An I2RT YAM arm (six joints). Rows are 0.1 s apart.
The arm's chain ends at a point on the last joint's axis. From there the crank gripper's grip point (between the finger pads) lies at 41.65 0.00 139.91 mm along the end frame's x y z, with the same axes.
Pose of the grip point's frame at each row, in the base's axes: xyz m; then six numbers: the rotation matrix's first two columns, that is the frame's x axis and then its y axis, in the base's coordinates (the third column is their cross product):
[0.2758 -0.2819 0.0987 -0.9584 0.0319 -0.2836 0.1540 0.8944 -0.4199]
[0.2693 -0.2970 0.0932 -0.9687 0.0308 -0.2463 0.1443 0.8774 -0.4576]
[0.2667 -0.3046 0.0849 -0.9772 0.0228 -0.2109 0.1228 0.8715 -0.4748]
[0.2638 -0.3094 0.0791 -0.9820 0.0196 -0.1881 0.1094 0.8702 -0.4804]
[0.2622 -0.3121 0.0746 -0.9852 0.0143 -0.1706 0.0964 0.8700 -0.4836]
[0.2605 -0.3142 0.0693 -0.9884 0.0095 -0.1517 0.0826 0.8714 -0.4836]
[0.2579 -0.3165 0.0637 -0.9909 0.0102 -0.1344 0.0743 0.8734 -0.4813]
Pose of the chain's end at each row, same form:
[0.2821 -0.2208 0.2311 -0.9584 0.0319 -0.2836 0.1540 0.8944 -0.4199]
[0.2814 -0.2313 0.2230 -0.9687 0.0308 -0.2463 0.1443 0.8774 -0.4576]
[0.2832 -0.2370 0.2132 -0.9772 0.0228 -0.2109 0.1228 0.8715 -0.4748]
[0.2831 -0.2413 0.2068 -0.9820 0.0196 -0.1881 0.1094 0.8702 -0.4804]
[0.2834 -0.2437 0.2018 -0.9852 0.0143 -0.1706 0.0964 0.8700 -0.4836]
[0.2838 -0.2460 0.1962 -0.9884 0.0095 -0.1517 0.0826 0.8714 -0.4836]
[0.2834 -0.2488 0.1905 -0.9909 0.0102 -0.1344 0.0743 0.8734 -0.4813]

